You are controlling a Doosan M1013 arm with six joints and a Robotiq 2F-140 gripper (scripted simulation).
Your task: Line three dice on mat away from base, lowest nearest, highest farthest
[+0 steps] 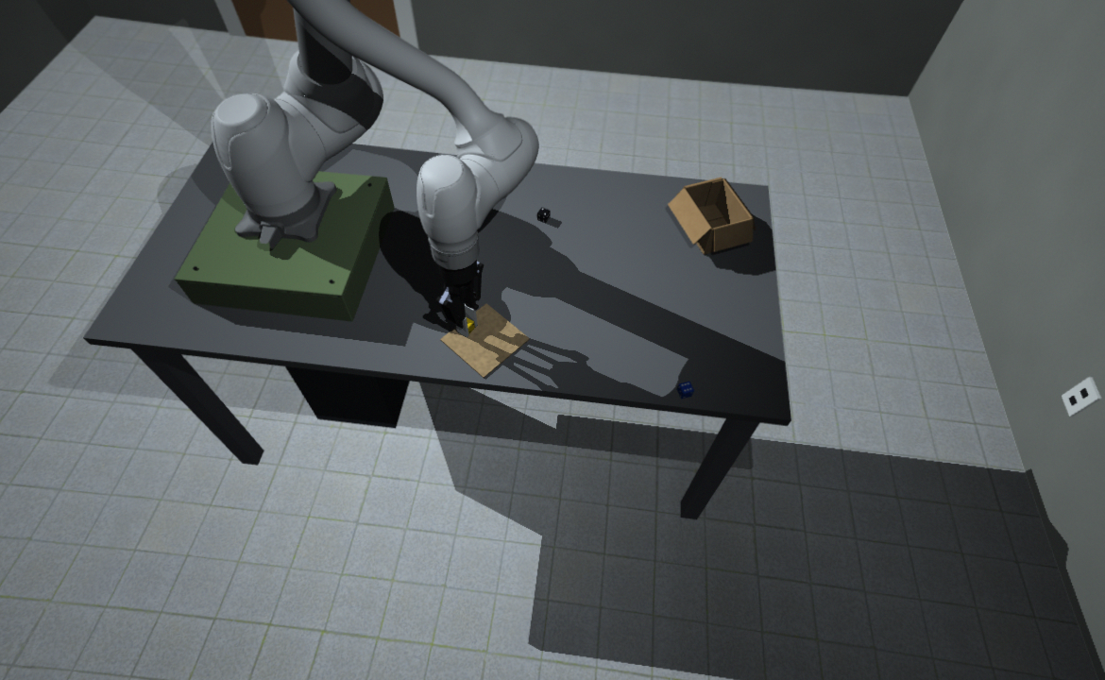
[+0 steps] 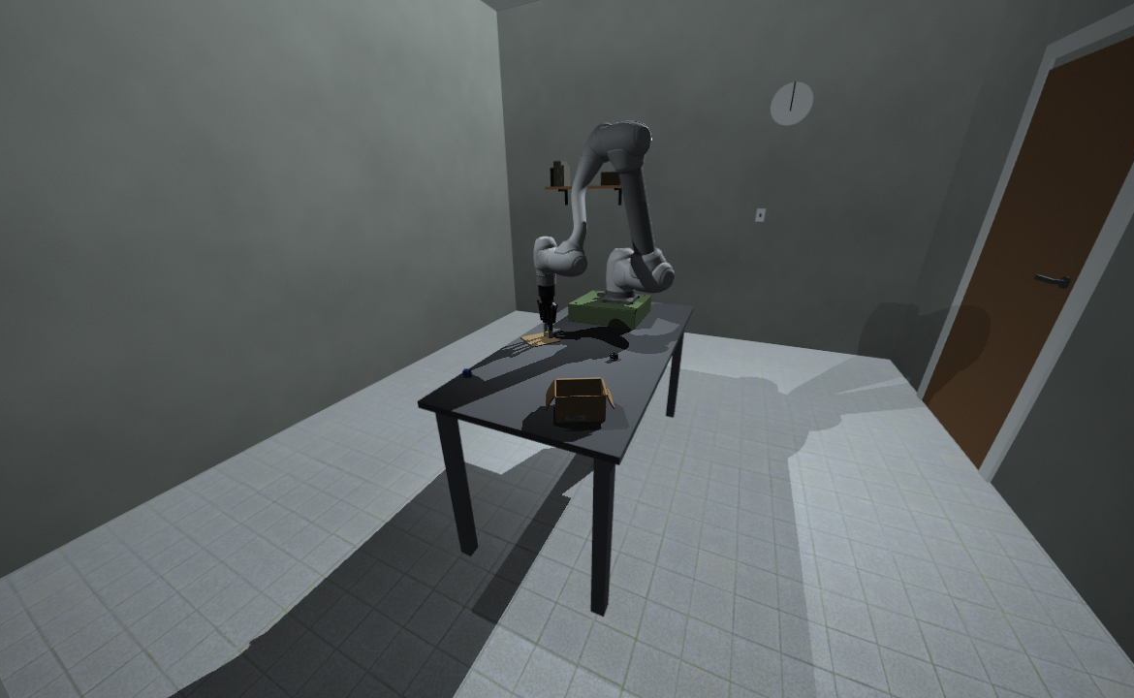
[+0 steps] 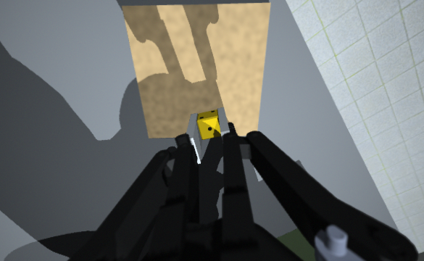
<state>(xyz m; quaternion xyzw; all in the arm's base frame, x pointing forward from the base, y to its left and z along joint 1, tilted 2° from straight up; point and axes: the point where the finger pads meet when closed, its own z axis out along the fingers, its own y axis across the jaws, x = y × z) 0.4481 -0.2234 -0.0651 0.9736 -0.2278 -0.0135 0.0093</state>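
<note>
Now: the yellow die 2 cm below my hand. Also, from my hand: tan mat 4 cm ahead, 2 cm to the right, 4 cm below; then black die 13 cm ahead, 37 cm to the left, 3 cm below; then blue die 48 cm ahead, 11 cm to the right, 3 cm below.
</note>
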